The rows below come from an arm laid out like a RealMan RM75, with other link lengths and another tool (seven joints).
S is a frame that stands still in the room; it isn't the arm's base.
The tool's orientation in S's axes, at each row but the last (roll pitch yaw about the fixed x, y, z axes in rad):
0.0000 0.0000 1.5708
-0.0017 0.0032 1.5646
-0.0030 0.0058 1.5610
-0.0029 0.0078 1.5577
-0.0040 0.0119 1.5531
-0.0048 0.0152 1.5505
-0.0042 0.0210 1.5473
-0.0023 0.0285 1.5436
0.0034 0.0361 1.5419
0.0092 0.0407 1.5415
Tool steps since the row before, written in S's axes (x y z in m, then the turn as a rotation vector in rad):
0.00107 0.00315 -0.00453 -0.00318 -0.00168 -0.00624
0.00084 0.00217 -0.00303 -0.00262 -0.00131 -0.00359
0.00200 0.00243 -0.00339 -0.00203 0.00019 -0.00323
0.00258 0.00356 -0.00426 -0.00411 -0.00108 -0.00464
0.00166 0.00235 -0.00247 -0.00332 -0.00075 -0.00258
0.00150 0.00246 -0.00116 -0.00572 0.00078 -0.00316
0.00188 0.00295 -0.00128 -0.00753 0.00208 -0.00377
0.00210 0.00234 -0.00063 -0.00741 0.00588 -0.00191
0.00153 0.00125 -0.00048 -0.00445 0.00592 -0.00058
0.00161 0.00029 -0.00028 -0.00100 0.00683 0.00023
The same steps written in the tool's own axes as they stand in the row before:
0.00315 -0.00107 -0.00453 -0.00168 0.00318 -0.00624
0.00218 -0.00082 -0.00302 -0.00131 0.00262 -0.00359
0.00247 -0.00197 -0.00338 0.00019 0.00204 -0.00322
0.00363 -0.00252 -0.00424 -0.00110 0.00411 -0.00464
0.00241 -0.00161 -0.00245 -0.00078 0.00332 -0.00258
0.00251 -0.00144 -0.00113 0.00071 0.00575 -0.00312
0.00302 -0.00181 -0.00122 0.00198 0.00759 -0.00370
0.00241 -0.00203 -0.00057 0.00573 0.00757 -0.00173
0.00131 -0.00149 -0.00043 0.00581 0.00462 -0.00039
0.00035 -0.00160 -0.00025 0.00678 0.00120 0.00050

